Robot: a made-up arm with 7 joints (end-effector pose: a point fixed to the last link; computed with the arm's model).
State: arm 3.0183 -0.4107 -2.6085 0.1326 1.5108 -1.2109 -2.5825
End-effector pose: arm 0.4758 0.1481 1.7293 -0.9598 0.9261 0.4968
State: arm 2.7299 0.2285 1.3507 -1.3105 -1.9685 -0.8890 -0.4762
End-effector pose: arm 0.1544 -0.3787 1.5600 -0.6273 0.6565 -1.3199
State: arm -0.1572 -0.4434 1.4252 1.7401 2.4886 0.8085 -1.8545
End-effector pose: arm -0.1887 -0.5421 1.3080 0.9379 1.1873 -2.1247
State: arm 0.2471 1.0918 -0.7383 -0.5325 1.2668 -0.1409 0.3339
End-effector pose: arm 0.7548 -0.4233 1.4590 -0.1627 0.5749 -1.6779
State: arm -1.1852 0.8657 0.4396 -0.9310 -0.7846 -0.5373 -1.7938
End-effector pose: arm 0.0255 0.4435 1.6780 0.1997 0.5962 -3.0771
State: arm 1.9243 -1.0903 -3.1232 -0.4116 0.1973 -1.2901 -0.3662
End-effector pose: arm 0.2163 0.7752 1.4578 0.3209 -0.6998 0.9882
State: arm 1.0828 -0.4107 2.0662 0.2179 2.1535 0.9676 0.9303
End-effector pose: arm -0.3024 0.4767 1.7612 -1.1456 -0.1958 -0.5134
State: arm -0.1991 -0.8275 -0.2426 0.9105 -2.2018 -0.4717 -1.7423
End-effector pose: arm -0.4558 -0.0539 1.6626 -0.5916 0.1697 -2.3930
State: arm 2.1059 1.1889 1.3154 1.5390 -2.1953 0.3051 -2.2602
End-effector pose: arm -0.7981 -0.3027 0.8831 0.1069 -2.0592 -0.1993
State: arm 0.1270 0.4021 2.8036 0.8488 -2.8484 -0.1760 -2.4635
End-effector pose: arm 0.0072 -0.1397 1.7941 -0.3240 -0.6214 1.8230
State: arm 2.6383 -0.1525 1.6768 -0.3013 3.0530 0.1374 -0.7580
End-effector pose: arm 0.2165 -0.0439 1.8789 0.1853 0.3067 -0.8076
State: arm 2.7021 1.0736 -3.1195 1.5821 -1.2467 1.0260 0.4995
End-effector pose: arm -0.3283 -0.0296 1.4646 -0.9406 0.6806 0.9167
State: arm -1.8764 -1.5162 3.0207 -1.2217 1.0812 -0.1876 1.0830
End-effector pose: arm 0.2027 -0.7471 1.3020 0.3578 -0.1664 2.4340
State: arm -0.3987 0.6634 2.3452 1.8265 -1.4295 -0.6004 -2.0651
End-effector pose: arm 0.1364 -0.2819 1.3895 0.5508 -1.0324 0.2410
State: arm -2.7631 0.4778 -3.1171 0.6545 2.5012 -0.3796 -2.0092
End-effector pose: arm -0.1800 0.1185 1.8155 -0.3922 0.3187 -1.2655
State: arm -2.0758 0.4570 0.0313 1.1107 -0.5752 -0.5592 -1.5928
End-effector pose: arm -0.3083 0.7035 1.3813 -0.1645 -1.5938 -2.3974
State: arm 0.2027 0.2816 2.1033 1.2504 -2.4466 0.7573 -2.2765
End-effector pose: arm -0.0703 -0.4187 1.6265 0.8057 -0.7826 2.0052
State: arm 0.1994 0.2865 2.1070 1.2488 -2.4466 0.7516 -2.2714
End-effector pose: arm -0.0659 -0.4186 1.6272 0.8071 -0.7803 1.9954
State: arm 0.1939 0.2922 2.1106 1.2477 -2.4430 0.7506 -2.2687
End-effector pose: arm -0.0596 -0.4189 1.6277 0.8166 -0.7759 1.9878
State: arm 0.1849 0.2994 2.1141 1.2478 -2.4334 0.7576 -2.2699
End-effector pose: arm -0.0500 -0.4198 1.6273 0.8394 -0.7679 1.9836
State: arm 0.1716 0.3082 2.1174 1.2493 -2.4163 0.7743 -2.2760
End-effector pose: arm -0.0365 -0.4213 1.6260 0.8786 -0.7559 1.9833
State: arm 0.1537 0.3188 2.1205 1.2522 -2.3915 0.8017 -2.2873
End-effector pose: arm -0.0188 -0.4232 1.6235 0.9357 -0.7391 1.9871
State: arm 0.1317 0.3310 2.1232 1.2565 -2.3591 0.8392 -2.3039
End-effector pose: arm 0.0028 -0.4251 1.6196 1.0104 -0.7186 1.9939
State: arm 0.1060 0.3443 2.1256 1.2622 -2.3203 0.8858 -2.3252
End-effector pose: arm 0.0274 -0.4264 1.6142 1.1010 -0.6954 2.0029
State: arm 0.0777 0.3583 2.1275 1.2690 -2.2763 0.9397 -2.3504
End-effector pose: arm 0.0541 -0.4269 1.6073 1.2049 -0.6708 2.0121
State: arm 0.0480 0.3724 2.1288 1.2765 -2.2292 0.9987 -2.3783
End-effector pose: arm 0.0817 -0.4262 1.5992 1.3184 -0.6462 2.0200
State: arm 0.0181 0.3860 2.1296 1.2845 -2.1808 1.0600 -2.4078
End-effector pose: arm 0.1087 -0.4243 1.5900 1.4369 -0.6235 2.0250
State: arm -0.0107 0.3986 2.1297 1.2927 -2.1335 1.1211 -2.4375
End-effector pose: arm 0.1341 -0.4212 1.5803 1.5553 -0.6037 2.0267
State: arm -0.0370 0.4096 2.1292 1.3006 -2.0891 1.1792 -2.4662
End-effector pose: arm 0.1566 -0.4173 1.5705 1.6684 -0.5881 2.0247
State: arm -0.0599 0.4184 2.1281 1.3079 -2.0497 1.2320 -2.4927
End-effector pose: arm 0.1753 -0.4132 1.5614 1.7709 -0.5767 2.0206
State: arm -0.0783 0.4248 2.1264 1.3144 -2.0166 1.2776 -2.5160
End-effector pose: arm 0.1898 -0.4094 1.5534 1.8587 -0.5699 2.0156
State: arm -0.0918 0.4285 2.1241 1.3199 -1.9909 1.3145 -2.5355
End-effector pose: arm 0.1997 -0.4065 1.5469 1.9285 -0.5671 2.0121
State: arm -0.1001 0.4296 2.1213 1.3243 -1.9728 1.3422 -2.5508
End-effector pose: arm 0.2053 -0.4047 1.5421 1.9790 -0.5679 2.0113
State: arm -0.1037 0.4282 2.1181 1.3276 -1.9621 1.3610 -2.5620
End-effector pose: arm 0.2070 -0.4043 1.5390 2.0106 -0.5713 2.0145
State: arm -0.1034 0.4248 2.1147 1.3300 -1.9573 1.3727 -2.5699
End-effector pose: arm 0.2055 -0.4048 1.5374 2.0266 -0.5765 2.0214
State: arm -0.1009 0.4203 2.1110 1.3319 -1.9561 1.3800 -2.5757
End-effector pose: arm 0.2022 -0.4060 1.5365 2.0334 -0.5824 2.0307
